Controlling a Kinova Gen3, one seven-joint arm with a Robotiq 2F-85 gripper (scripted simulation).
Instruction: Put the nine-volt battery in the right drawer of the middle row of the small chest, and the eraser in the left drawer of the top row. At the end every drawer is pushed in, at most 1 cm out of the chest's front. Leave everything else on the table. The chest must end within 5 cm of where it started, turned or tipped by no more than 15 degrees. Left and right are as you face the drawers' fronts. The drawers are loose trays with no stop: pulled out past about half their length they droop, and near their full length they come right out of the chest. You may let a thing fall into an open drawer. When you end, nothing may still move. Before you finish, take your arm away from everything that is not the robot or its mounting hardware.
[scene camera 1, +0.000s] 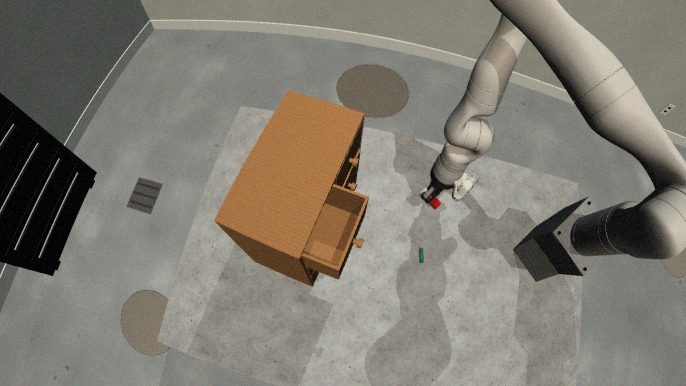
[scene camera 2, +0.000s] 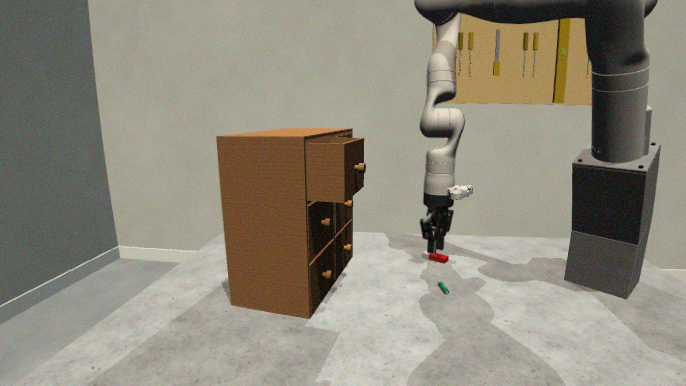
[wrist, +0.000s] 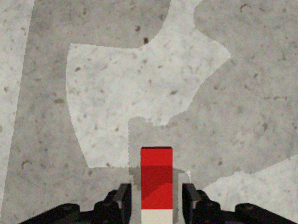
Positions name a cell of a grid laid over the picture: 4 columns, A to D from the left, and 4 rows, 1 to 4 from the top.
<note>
In view: the gripper (scene camera 2: C3), a small wooden chest (scene camera 2: B2), a drawer (scene camera 1: B3), a drawer (scene camera 2: B3) and a drawer (scene camera 2: B3).
The small wooden chest also shows in scene camera 1 (scene camera 1: B3). The gripper also shows in the wrist view (wrist: C4). The wrist view does not show the small wooden chest: it is out of frame.
</note>
